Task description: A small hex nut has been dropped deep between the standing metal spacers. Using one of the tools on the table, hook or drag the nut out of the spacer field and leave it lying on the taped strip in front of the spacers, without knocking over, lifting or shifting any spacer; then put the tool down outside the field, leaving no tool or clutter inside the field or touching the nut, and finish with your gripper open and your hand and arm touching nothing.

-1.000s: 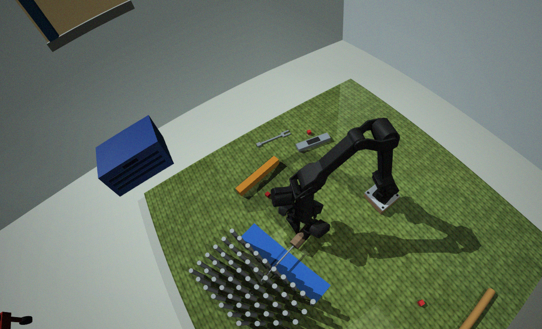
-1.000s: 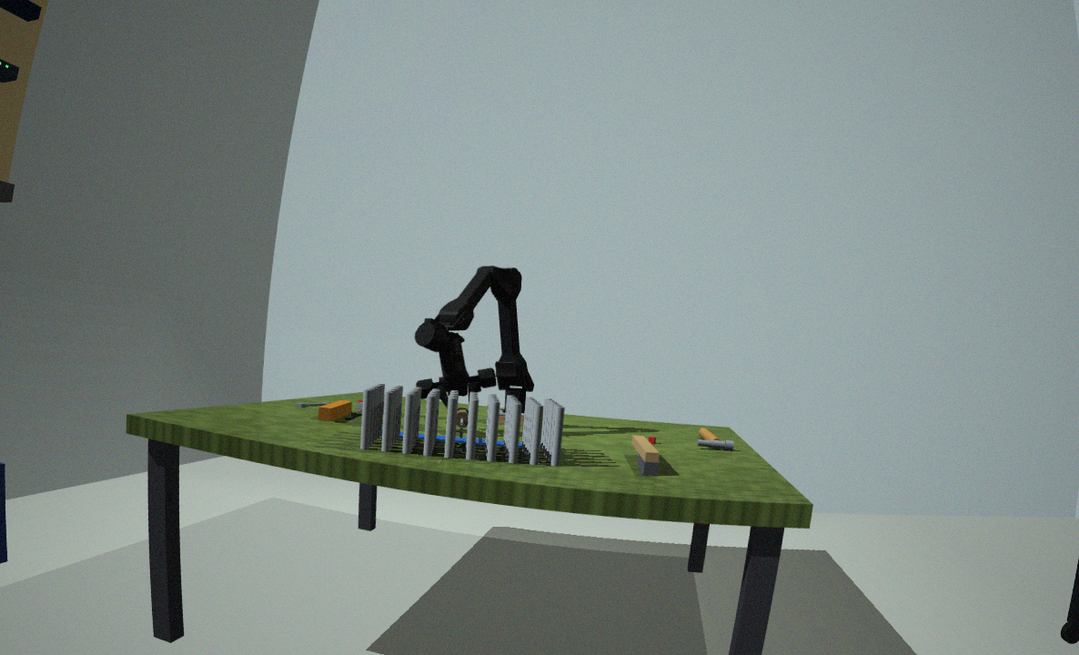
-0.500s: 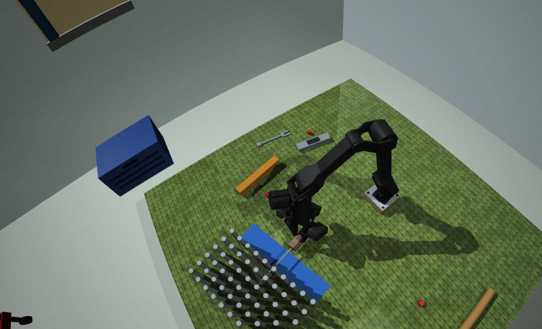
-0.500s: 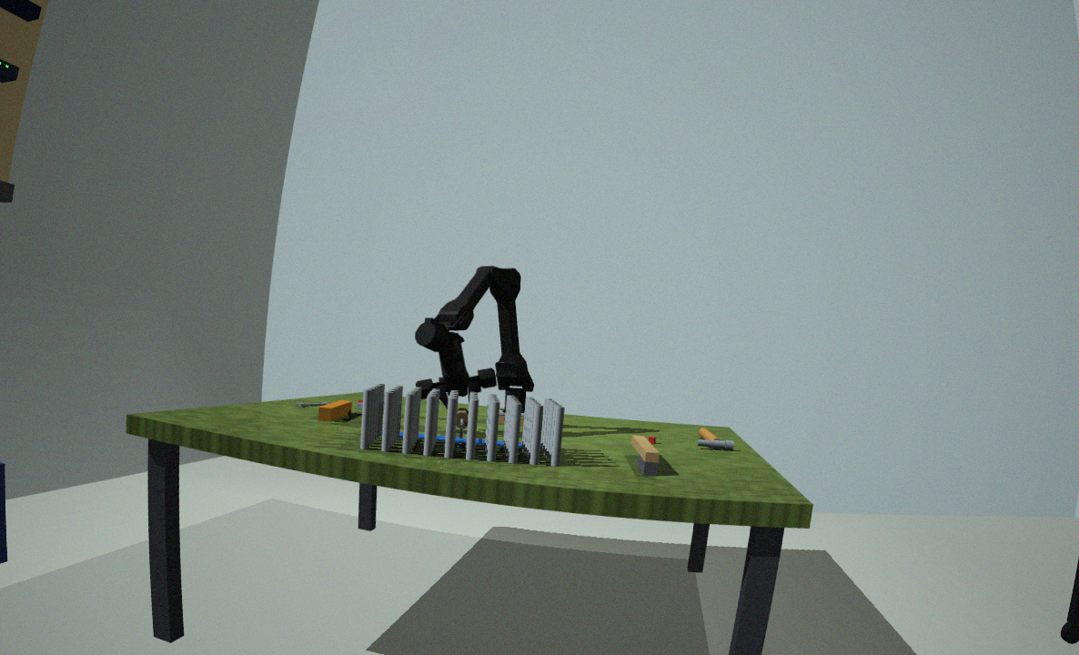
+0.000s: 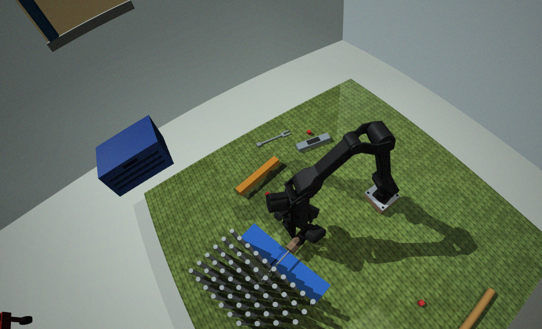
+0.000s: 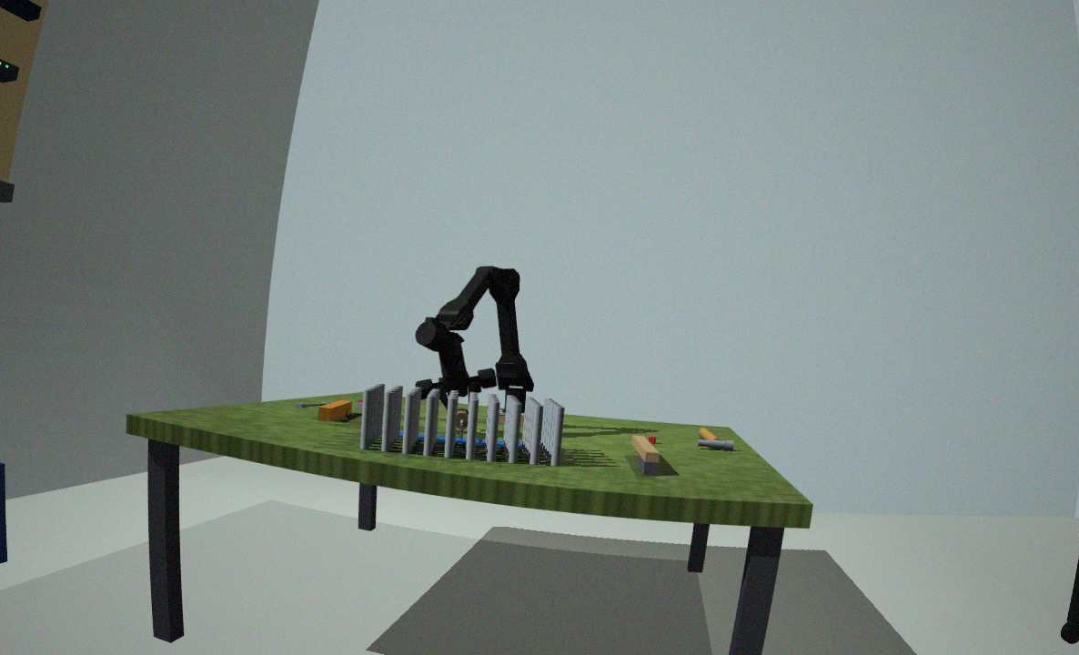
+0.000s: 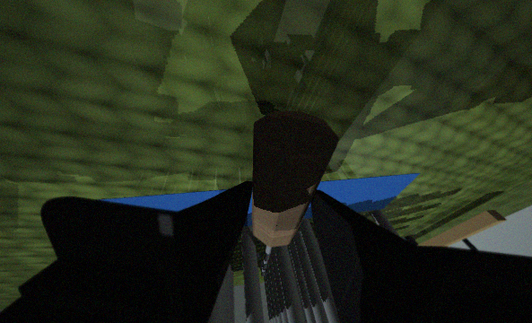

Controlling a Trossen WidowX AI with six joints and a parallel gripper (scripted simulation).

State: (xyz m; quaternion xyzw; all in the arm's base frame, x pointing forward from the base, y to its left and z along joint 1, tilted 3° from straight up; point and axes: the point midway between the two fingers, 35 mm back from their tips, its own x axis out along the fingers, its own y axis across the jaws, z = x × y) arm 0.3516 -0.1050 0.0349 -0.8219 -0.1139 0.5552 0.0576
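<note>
Now: gripper tip 80 mm short of the blue taped strip, 10 mm to the right of it and 40 mm above it. From my gripper tip the other things lie so: hex nut (240 mm ahead, 30 mm to the left, 40 mm below); then hook tool (100 mm ahead, 10 mm to the left, 10 mm below); then orange bar (70 mm behind, 330 mm to the right, 20 mm below).
</note>
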